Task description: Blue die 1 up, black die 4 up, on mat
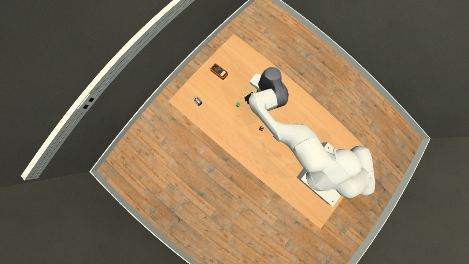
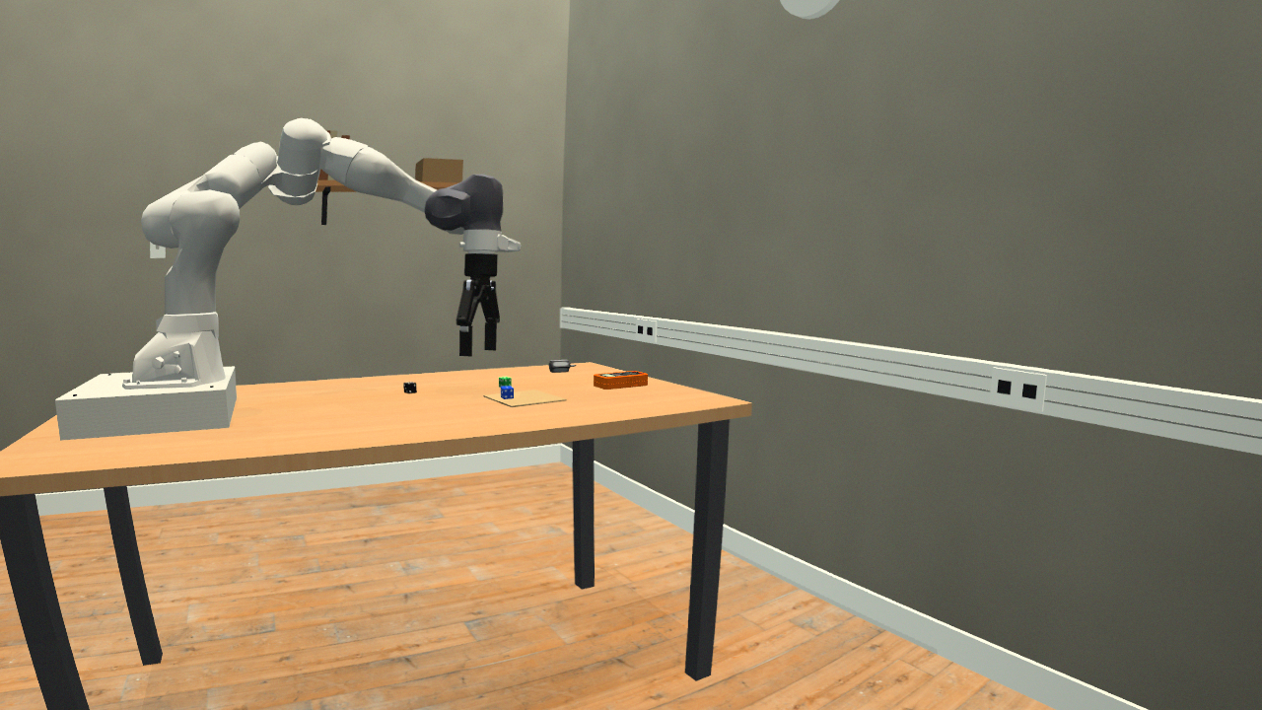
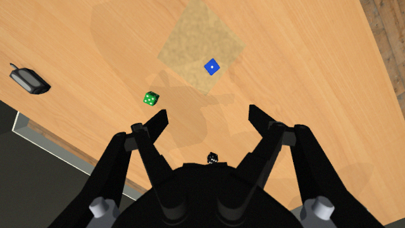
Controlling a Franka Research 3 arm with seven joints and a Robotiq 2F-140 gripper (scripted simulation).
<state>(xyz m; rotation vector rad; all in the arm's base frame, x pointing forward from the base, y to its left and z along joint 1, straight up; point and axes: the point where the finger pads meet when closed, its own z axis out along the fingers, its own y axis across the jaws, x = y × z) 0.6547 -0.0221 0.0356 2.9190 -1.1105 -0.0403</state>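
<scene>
The black die is 14 cm behind my hand, 11 cm to the left of it and 10 cm below it. Round my hand: tan mat 11 cm below, 8 cm ahead, 7 cm to the right; then blue die 9 cm below, 6 cm to the right, 4 cm ahead; then green die 10 cm below, 10 cm ahead, 9 cm to the left.
</scene>
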